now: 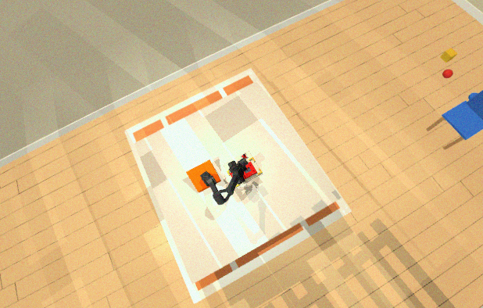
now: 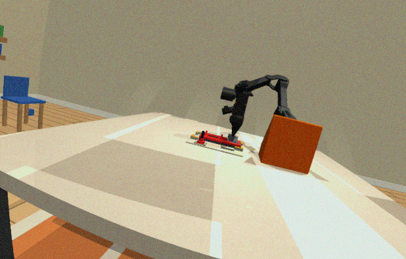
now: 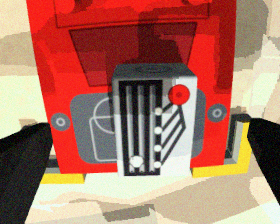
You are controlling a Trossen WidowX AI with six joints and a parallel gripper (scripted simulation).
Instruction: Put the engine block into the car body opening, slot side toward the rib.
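My gripper tip is 2 cm above the engine block.
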